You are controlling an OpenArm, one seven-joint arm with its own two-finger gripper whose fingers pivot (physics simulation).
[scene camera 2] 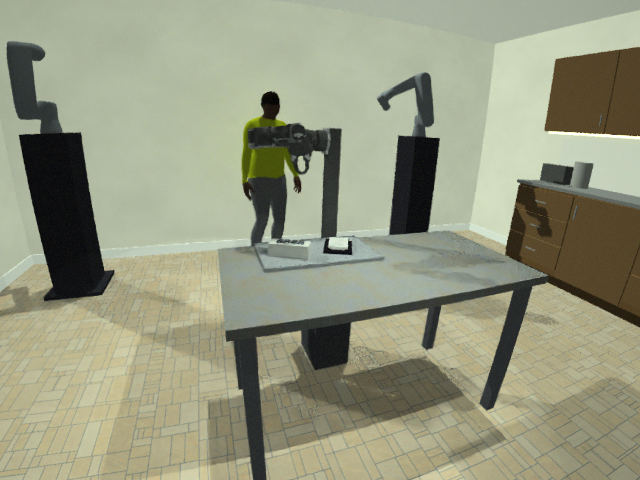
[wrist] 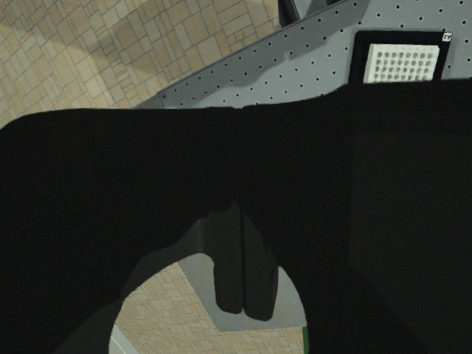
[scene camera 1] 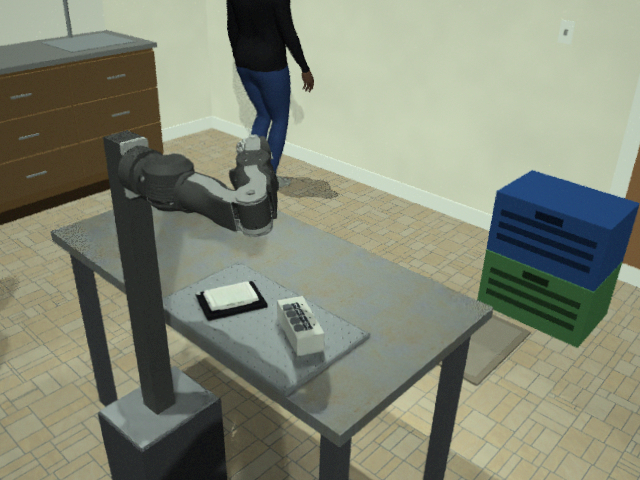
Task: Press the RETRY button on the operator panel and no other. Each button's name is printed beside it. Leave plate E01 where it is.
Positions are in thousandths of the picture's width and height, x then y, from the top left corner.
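A white plate can be seen in the wrist view (wrist: 819, 177) as well as at (scene camera 1: 354, 620), while a dark arm post appears at (scene camera 1: 209, 453) and again at (scene camera 2: 518, 357). The scene also has a white operator panel (scene camera 2: 454, 520), and with these things is the gripper (wrist: 535, 592).
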